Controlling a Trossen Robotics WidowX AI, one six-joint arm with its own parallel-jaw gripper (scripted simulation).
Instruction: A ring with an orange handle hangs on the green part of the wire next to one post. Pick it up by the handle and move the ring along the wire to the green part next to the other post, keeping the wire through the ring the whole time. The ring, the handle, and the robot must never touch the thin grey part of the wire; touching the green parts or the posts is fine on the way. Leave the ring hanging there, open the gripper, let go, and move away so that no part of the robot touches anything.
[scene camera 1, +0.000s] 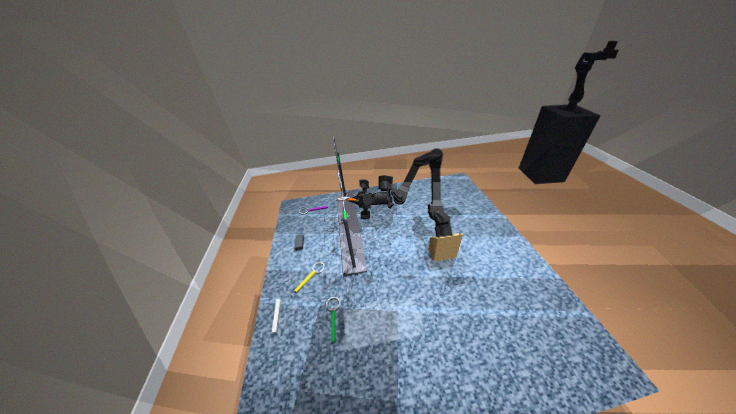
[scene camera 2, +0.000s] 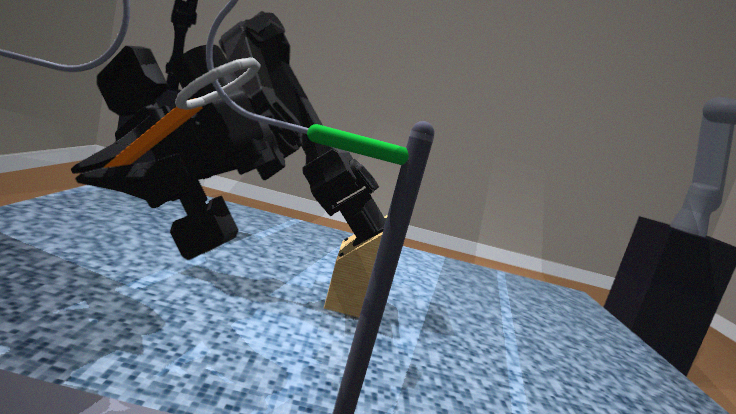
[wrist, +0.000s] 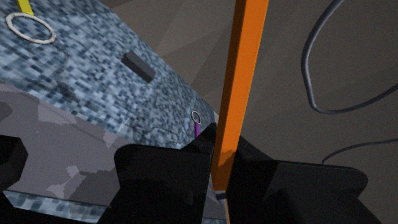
Observation:
In view: my gripper (scene camera 2: 75, 173) and a wire stand (scene camera 1: 353, 261).
My gripper is seen too in the wrist view (wrist: 217, 128). The wire stand shows as well in the wrist view (wrist: 70, 159).

